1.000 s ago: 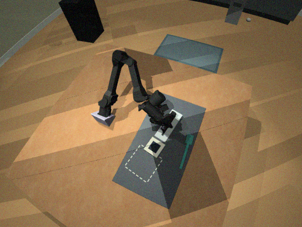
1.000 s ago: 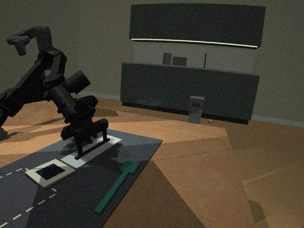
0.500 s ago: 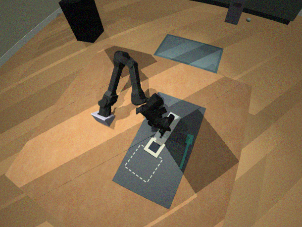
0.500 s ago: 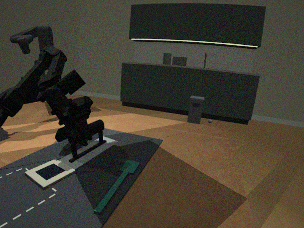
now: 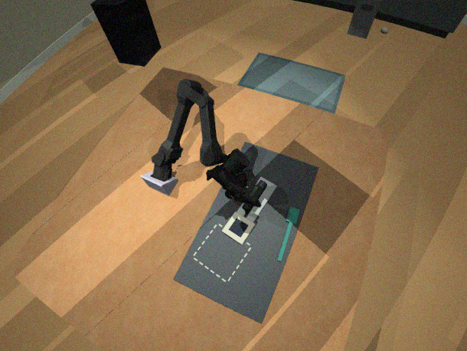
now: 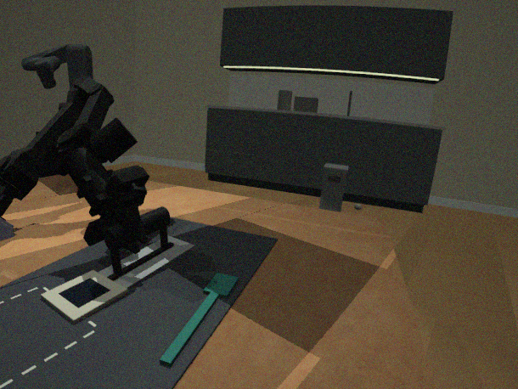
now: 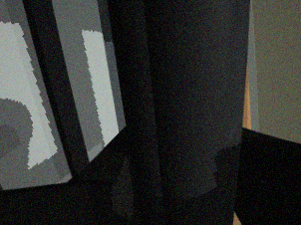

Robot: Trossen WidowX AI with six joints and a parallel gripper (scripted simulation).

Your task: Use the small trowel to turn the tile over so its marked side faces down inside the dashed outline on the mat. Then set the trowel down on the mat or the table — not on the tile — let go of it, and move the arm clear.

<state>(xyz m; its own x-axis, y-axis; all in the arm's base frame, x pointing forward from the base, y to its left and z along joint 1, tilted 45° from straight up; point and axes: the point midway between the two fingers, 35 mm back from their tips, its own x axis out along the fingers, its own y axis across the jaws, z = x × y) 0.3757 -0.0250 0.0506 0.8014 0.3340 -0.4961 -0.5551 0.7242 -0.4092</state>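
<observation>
My gripper tip is 1 cm past the dark mat, 4 cm to the left of it and 7 cm above it. Round my gripper tip: teal long-handled spatula (13 cm ahead, 3 cm to the right, 5 cm below); tile (4 cm behind, 9 cm to the right, 5 cm below).
</observation>
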